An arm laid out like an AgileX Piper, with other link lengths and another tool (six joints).
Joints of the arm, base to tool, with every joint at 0 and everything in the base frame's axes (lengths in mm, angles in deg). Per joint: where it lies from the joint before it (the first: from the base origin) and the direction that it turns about. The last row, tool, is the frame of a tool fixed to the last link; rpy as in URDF.
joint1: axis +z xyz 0 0 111.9
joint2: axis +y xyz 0 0 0
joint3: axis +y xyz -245.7 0 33.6
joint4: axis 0.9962 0 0.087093 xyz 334.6 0 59
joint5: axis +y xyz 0 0 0
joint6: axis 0.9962 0 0.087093 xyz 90.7 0 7.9
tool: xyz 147.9 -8 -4.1 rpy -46.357 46.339 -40.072
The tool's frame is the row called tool.
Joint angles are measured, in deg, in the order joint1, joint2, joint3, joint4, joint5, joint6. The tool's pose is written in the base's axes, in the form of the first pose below.
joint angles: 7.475, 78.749, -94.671, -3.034, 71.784, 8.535
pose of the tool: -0.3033, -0.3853, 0.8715, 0.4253; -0.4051, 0.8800, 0.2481, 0.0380; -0.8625, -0.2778, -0.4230, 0.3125; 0, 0, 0, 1
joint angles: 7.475, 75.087, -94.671, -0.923, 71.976, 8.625
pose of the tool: -0.2494, -0.3818, 0.8900, 0.4102; -0.3712, 0.8865, 0.2763, 0.0446; -0.8944, -0.2614, -0.3628, 0.3384; 0, 0, 0, 1
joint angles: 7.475, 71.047, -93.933, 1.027, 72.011, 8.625
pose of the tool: -0.1964, -0.3818, 0.9031, 0.3924; -0.3404, 0.8904, 0.3024, 0.0503; -0.9196, -0.2480, -0.3048, 0.3610; 0, 0, 0, 1
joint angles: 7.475, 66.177, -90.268, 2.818, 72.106, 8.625
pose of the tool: -0.1770, -0.3914, 0.9030, 0.3706; -0.3156, 0.8916, 0.3246, 0.0547; -0.9322, -0.2276, -0.2813, 0.3651; 0, 0, 0, 1
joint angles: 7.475, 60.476, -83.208, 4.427, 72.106, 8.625
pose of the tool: -0.1978, -0.4090, 0.8908, 0.3468; -0.2981, 0.8908, 0.3428, 0.0582; -0.9338, -0.1978, -0.2982, 0.3469; 0, 0, 0, 1
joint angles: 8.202, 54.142, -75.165, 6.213, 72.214, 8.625
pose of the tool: -0.2229, -0.4392, 0.8703, 0.3197; -0.2822, 0.8836, 0.3737, 0.0661; -0.9331, -0.1623, -0.3209, 0.3223; 0, 0, 0, 1
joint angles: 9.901, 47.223, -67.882, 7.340, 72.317, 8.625
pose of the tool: -0.2223, -0.4745, 0.8517, 0.2911; -0.2757, 0.8685, 0.4119, 0.0755; -0.9352, -0.1433, -0.3239, 0.3039; 0, 0, 0, 1
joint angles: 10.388, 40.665, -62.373, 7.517, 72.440, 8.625
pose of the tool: -0.2050, -0.4811, 0.8524, 0.2682; -0.2727, 0.8645, 0.4223, 0.0747; -0.9400, -0.1459, -0.3084, 0.2942; 0, 0, 0, 1
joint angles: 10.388, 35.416, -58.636, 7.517, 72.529, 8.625
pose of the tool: -0.1819, -0.4776, 0.8596, 0.2518; -0.2686, 0.8650, 0.4237, 0.0717; -0.9459, -0.1538, -0.2856, 0.2898; 0, 0, 0, 1
